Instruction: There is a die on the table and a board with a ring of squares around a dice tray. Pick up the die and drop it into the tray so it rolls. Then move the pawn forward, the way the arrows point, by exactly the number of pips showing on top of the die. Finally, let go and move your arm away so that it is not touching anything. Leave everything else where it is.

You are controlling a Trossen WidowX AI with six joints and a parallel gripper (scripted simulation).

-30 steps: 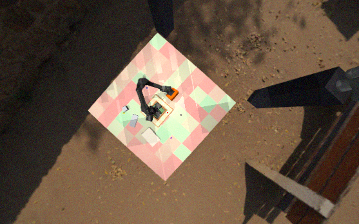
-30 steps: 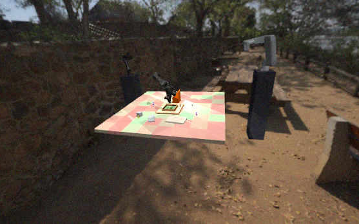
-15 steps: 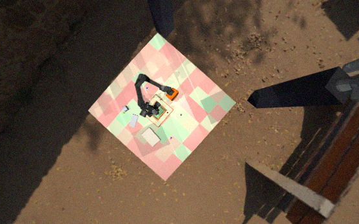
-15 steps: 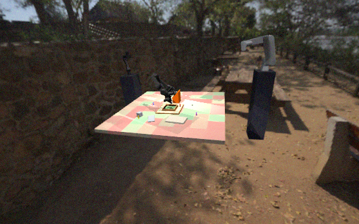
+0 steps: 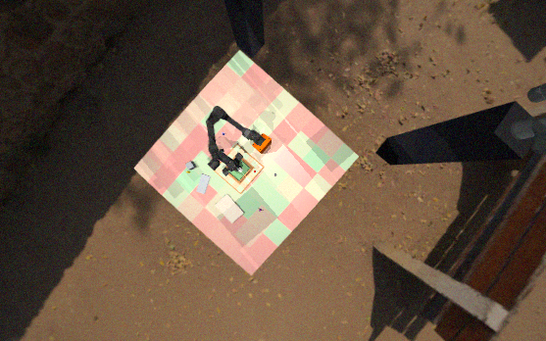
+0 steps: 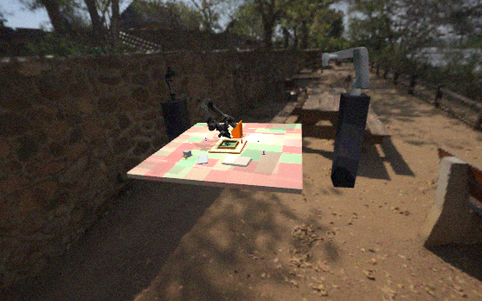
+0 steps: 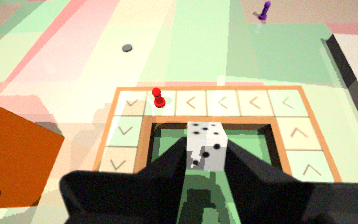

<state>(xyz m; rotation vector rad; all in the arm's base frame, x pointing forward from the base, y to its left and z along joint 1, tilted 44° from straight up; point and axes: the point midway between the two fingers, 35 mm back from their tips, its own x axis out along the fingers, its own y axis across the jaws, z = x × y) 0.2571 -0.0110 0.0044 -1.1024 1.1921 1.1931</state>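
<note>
My gripper tip is 5 cm past the red piece, 8 cm to the right of it and 6 cm above it. Round my gripper tip: green dice tray: 1 cm ahead, 3 cm to the right, 8 cm below; grey die: right at my gripper tip; white sheet: 30 cm ahead, 11 cm to the left, 8 cm below.
</note>
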